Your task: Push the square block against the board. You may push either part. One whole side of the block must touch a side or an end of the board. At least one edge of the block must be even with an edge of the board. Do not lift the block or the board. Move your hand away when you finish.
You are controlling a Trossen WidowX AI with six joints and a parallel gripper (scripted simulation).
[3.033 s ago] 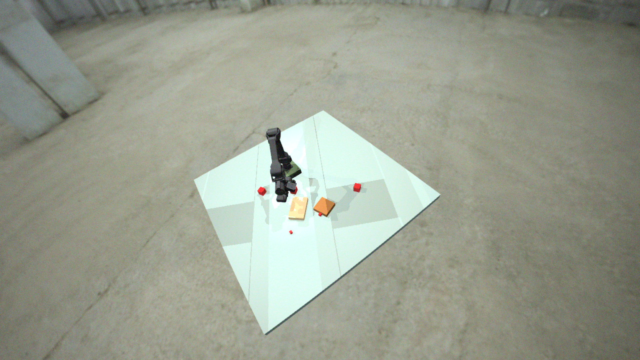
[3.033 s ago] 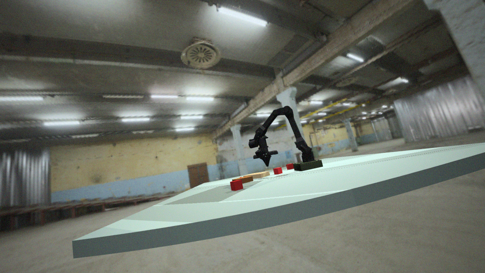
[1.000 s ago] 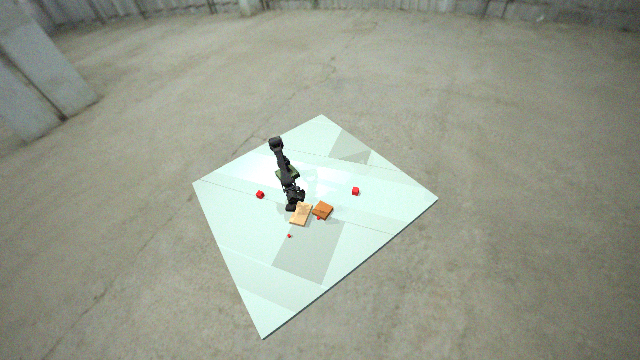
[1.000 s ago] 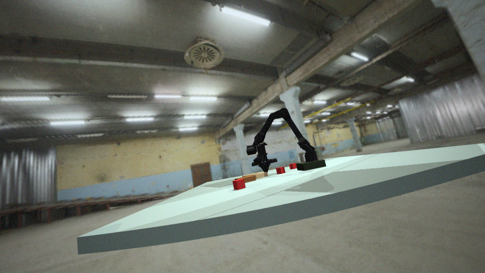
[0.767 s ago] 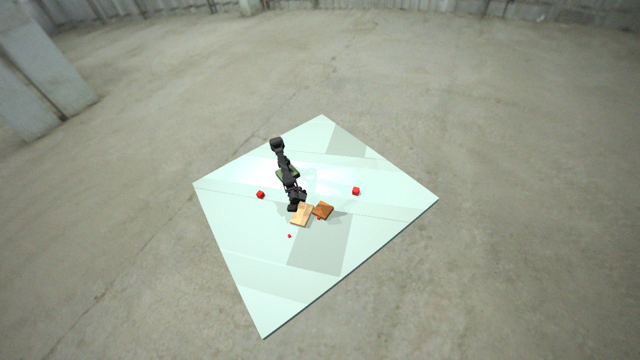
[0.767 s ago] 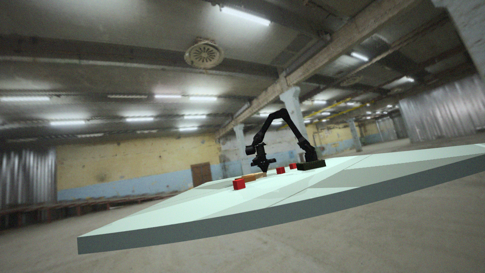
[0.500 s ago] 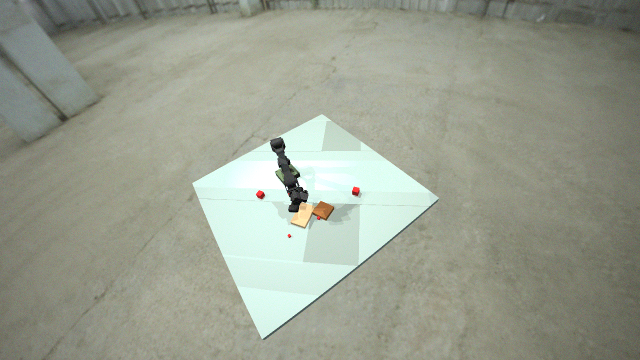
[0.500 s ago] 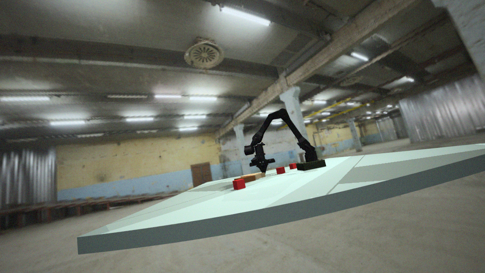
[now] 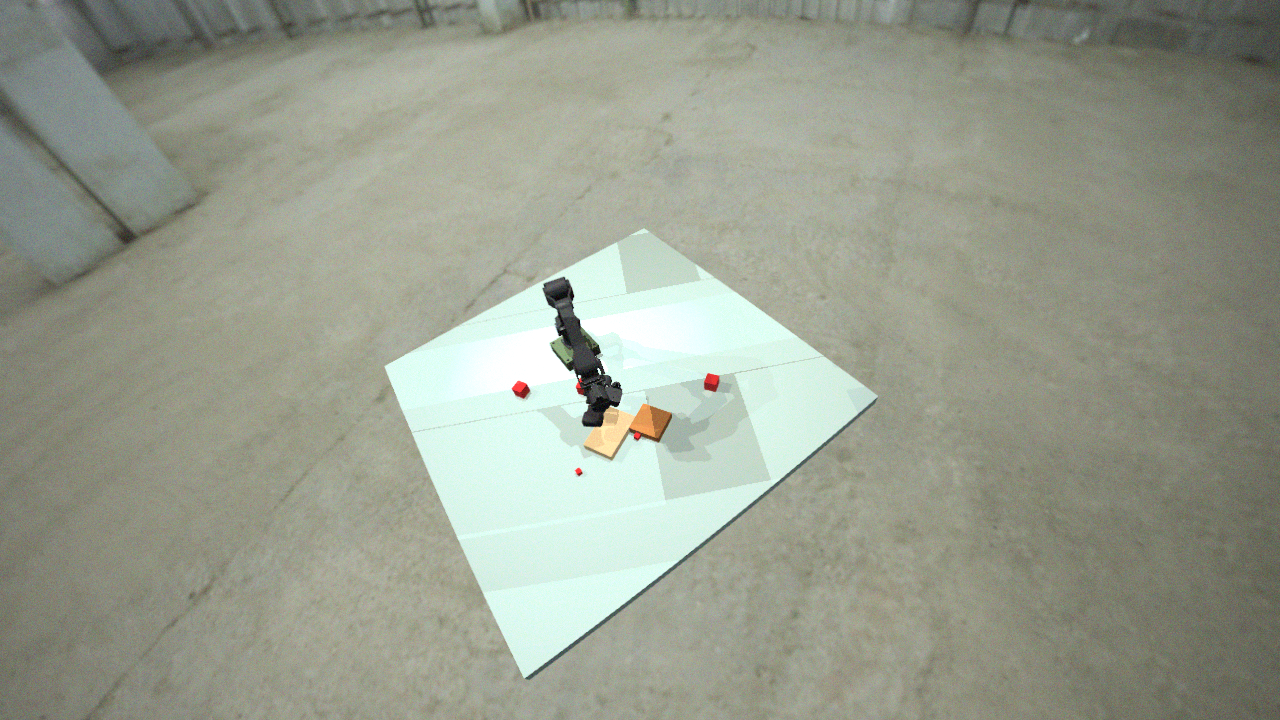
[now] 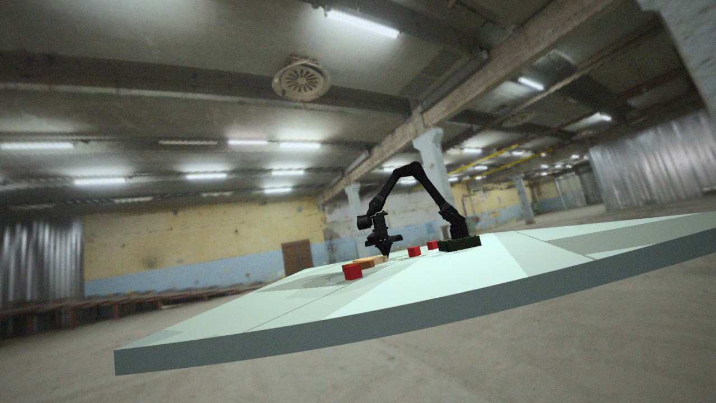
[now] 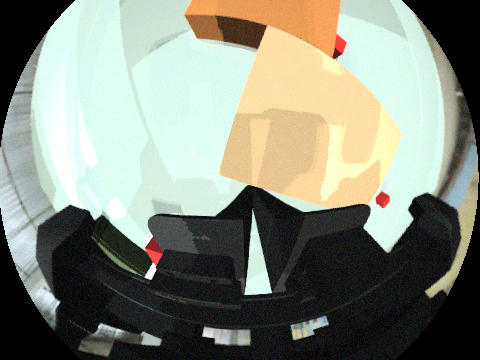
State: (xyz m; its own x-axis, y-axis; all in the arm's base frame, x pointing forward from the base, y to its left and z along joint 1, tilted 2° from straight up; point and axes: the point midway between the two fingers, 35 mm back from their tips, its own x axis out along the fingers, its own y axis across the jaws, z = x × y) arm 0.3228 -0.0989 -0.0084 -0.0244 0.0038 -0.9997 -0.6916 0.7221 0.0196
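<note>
The pale wooden board lies 80 mm ahead of my gripper tip, 20 mm to the right of it and 10 mm above it. Also, from my gripper tip: orange square block 140 mm ahead, 100 mm to the left, 10 mm above.
</note>
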